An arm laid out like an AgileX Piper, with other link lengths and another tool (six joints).
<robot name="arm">
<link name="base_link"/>
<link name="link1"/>
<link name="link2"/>
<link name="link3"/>
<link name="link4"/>
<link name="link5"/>
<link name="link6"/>
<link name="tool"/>
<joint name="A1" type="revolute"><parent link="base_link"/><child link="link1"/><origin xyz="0 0 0.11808"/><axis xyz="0 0 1"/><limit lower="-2.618" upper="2.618"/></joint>
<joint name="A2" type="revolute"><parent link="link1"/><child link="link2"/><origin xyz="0 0 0" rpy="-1.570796 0 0"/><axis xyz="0 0 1"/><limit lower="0" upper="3.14"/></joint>
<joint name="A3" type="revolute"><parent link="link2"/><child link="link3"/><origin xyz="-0.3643 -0.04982 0"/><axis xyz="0 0 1"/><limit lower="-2.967" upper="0"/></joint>
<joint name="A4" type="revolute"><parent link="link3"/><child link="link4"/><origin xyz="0.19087 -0.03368 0" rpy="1.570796 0 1.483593"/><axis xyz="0 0 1"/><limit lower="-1.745" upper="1.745"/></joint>
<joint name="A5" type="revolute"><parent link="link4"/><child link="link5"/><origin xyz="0 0 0" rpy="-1.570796 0 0"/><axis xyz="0 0 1"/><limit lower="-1.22" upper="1.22"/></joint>
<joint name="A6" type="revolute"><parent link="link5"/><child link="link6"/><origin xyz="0 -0.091 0" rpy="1.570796 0 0"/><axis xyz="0 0 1"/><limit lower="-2.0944" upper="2.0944"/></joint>
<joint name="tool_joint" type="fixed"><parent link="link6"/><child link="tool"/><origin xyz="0.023 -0.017 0.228" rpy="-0.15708 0 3.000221"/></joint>
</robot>
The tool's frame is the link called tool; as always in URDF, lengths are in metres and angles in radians.
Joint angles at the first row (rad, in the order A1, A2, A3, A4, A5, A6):
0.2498 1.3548 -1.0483 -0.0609 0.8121 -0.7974
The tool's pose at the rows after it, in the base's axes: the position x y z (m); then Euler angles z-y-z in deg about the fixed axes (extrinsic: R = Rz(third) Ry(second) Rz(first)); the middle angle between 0 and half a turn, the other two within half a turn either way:
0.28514, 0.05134, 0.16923, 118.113, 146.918, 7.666
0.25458, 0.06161, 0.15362, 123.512, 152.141, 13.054
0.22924, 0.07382, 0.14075, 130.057, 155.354, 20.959
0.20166, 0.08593, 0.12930, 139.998, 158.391, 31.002
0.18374, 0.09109, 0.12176, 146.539, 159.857, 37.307
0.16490, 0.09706, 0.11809, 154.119, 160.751, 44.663
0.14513, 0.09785, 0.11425, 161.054, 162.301, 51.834
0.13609, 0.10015, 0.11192, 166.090, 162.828, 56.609
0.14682, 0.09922, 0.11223, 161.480, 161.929, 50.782
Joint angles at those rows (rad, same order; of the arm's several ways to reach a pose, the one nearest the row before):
0.2498 1.3314 -1.0286 0.0306 0.9117 -0.8576
0.2498 1.3293 -1.0047 0.0950 0.9788 -0.8827
0.2498 1.3228 -0.9612 0.1606 1.0060 -0.9344
0.2498 1.3184 -0.9182 0.2252 1.0383 -0.9642
0.2498 1.3109 -0.8794 0.2584 1.0477 -0.9766
0.2498 1.2965 -0.8503 0.2930 1.0702 -0.9871
0.2498 1.2855 -0.8263 0.3080 1.1043 -0.9936
0.2498 1.2855 -0.8129 0.3221 1.1158 -0.9950
0.2498 1.2856 -0.8129 0.3149 1.0813 -0.9765

